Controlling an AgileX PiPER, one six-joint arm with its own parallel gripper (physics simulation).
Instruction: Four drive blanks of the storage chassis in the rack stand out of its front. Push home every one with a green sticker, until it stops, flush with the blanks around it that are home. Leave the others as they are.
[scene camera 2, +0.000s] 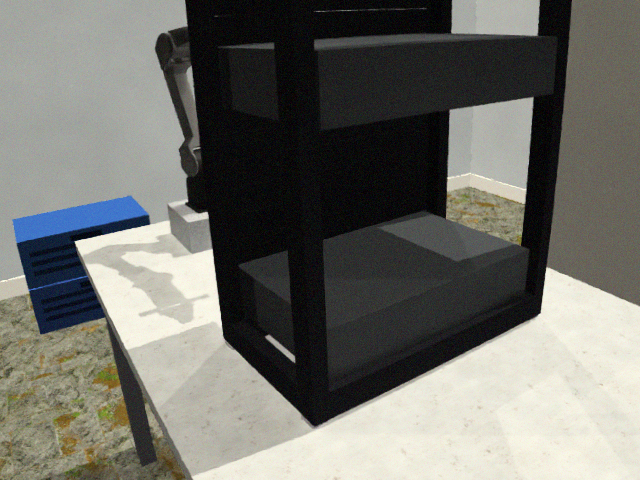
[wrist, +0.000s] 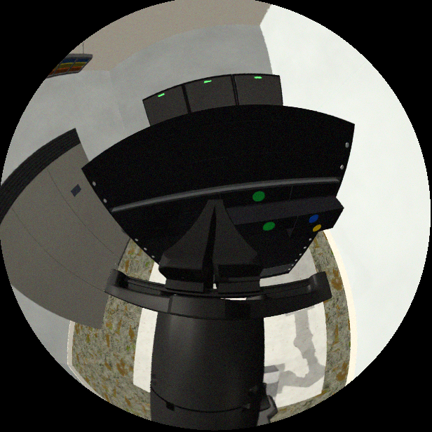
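Observation:
The dark rack (scene camera 2: 305, 310) (wrist: 346, 156) shows its back in scene camera 2, where the stickered blanks are hidden. In the wrist view, a green sticker (wrist: 258, 196) is on a dark blank below the long grey edge. Lower, another green sticker (wrist: 269, 226) is on a blank front right of the fingers. A blue sticker (wrist: 313, 218) and a yellow sticker (wrist: 317, 228) lie farther right, by the end of a block standing out. How far each blank stands out is hard to tell. My gripper (wrist: 216, 207) is shut and empty, its tips left of the green stickers; scene camera 2 hides it behind the rack.
Three dark boxes with green marks (wrist: 210, 95) stand on top of the rack. A grey cabinet (wrist: 65, 215) is at the left in the wrist view. Blue crates (scene camera 2: 77, 222) stand beyond the table (scene camera 2: 248, 413). The arm's grey base (scene camera 2: 188, 227) is behind the rack.

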